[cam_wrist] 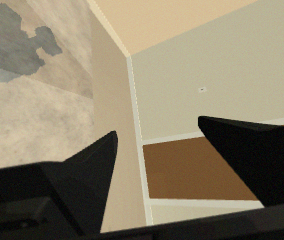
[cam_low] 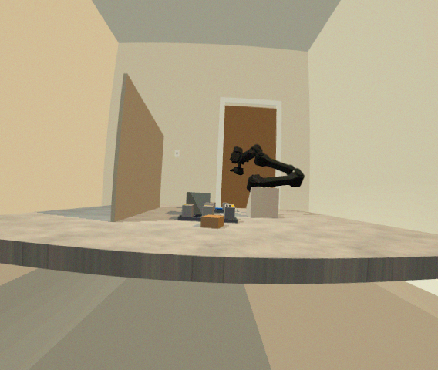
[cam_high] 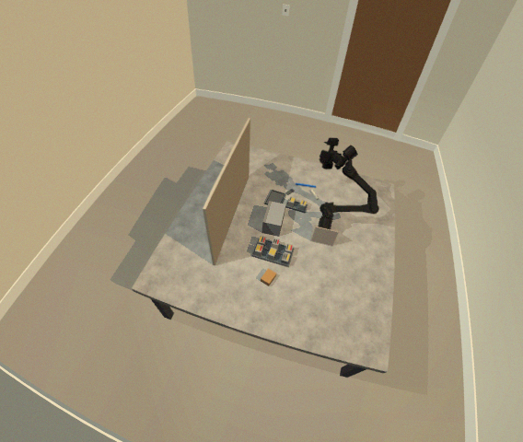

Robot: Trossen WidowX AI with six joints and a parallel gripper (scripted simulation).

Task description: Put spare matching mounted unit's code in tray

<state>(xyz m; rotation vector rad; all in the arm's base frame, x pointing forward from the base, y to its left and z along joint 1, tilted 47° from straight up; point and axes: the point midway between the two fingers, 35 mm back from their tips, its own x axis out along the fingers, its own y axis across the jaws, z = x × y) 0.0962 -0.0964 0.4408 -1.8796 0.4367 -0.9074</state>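
My gripper tip is now 70 mm short of the grey spare, 590 mm to the right of it and 250 mm above it. The rest, counted from my gripper tip: dock (50 mm ahead, 250 mm to the left, 290 mm below); then blue pen (50 mm ahead, 50 mm to the left, 290 mm below); then grey tray (190 mm ahead, 250 mm to the left, 290 mm below).
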